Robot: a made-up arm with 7 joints. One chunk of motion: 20 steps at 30 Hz.
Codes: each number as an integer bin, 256 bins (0 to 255) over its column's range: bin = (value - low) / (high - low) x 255, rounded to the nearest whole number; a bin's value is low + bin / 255 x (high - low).
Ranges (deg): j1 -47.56..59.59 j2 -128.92..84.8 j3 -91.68..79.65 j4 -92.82..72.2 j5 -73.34..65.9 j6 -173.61..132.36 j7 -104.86..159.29
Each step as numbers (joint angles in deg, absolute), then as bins.
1 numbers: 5.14 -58.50 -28.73 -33.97 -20.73 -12.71 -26.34
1 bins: 125 84 94 91 96 134 76
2 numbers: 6.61 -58.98 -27.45 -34.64 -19.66 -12.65 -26.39
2 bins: 129 83 96 90 98 134 76
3 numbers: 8.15 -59.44 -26.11 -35.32 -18.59 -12.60 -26.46
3 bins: 133 83 98 89 100 134 76
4 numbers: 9.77 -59.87 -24.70 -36.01 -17.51 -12.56 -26.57
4 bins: 136 82 100 88 102 134 76
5 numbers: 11.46 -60.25 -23.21 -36.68 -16.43 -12.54 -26.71
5 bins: 140 82 102 87 104 134 75
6 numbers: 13.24 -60.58 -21.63 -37.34 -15.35 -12.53 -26.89
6 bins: 145 82 104 86 106 134 75
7 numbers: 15.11 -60.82 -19.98 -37.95 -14.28 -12.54 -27.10
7 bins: 149 81 107 85 108 134 75
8 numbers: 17.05 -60.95 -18.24 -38.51 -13.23 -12.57 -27.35
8 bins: 154 81 109 84 110 134 75
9 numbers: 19.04 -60.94 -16.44 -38.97 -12.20 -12.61 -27.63
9 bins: 158 81 112 83 112 134 75
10 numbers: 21.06 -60.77 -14.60 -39.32 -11.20 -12.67 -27.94
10 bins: 163 81 115 83 114 134 74
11 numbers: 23.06 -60.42 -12.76 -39.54 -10.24 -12.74 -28.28
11 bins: 168 82 117 82 116 134 74
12 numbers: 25.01 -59.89 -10.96 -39.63 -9.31 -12.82 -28.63
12 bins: 173 82 120 82 117 134 74
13 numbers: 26.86 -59.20 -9.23 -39.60 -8.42 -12.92 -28.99
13 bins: 177 83 123 82 119 134 73
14 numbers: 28.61 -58.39 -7.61 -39.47 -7.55 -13.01 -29.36
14 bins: 181 84 125 82 120 134 73
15 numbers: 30.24 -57.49 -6.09 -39.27 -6.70 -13.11 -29.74
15 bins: 185 85 127 83 122 134 73
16 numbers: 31.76 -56.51 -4.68 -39.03 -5.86 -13.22 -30.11
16 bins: 189 86 129 83 124 134 72
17 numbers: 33.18 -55.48 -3.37 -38.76 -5.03 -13.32 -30.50
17 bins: 192 88 131 84 125 134 72
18 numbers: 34.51 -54.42 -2.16 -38.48 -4.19 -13.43 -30.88
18 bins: 195 89 133 84 127 133 71
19 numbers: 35.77 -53.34 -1.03 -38.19 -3.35 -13.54 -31.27
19 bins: 198 90 135 84 128 133 71
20 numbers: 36.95 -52.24 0.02 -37.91 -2.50 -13.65 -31.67
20 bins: 201 91 136 85 130 133 71
